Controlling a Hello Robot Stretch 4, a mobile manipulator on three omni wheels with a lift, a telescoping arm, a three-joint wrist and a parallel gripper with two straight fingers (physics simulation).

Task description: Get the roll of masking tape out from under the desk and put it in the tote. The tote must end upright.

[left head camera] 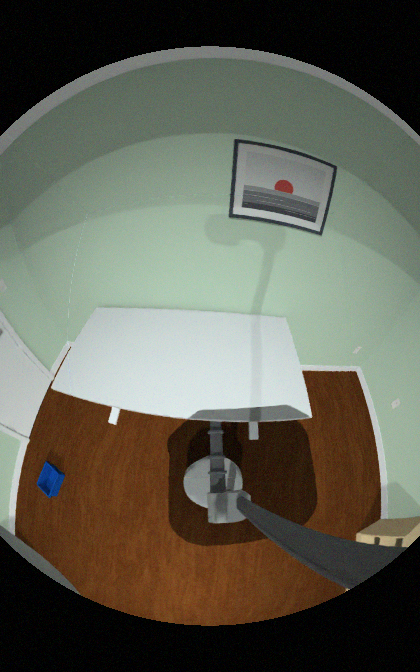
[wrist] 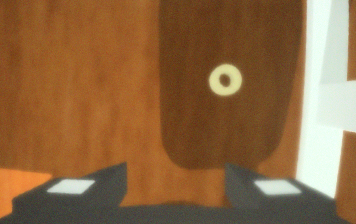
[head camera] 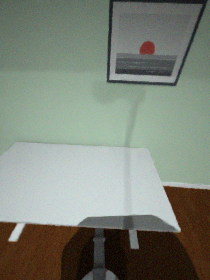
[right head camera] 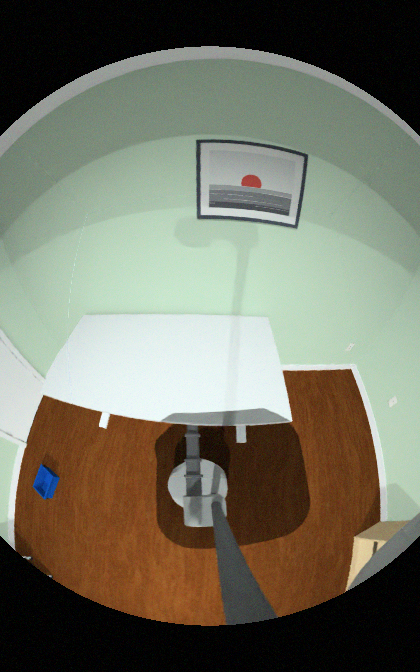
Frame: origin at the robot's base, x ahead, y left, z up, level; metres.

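Seen in the pictures: gripper, fingertip midpoint: (wrist: 175, 177).
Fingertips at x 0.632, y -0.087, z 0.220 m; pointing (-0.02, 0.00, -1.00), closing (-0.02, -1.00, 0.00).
Note:
A point is followed by its place in that frame.
The roll of masking tape (wrist: 225, 79) is a pale yellow ring lying flat on the brown floor, in shadow, right of centre in the wrist view. My gripper (wrist: 175, 177) @[x 0.632, y -0.087, z 0.220 m] is open and empty, its two dark fingers wide apart at the bottom of the wrist view; the tape lies ahead of them and a little to the right, apart from them. In the head views the desk top hides the gripper and the tape. The blue tote (left head camera: 50, 479) (right head camera: 46, 482) @[x -0.313, y 1.493, z -0.024 m] stands upright on the floor at the far left. The white desk (head camera: 80, 185) @[x 0.604, y 0.150, z 0.693 m] (left head camera: 185, 360) (right head camera: 165, 365) @[x 0.657, y 0.137, z 0.693 m] stands against the green wall.
A white desk leg and foot (wrist: 320, 107) @[x 0.679, y -0.359, z 0.010 m] run along the right side of the wrist view. My arm (left head camera: 216, 445) (right head camera: 192, 450) @[x 0.214, y -0.002, z 0.558 m] reaches under the desk's front edge. A light wooden cabinet (left head camera: 387, 531) (right head camera: 365, 550) stands at the lower right. A framed picture (head camera: 145, 65) @[x 1.068, y -0.334, z 1.478 m] hangs on the wall.

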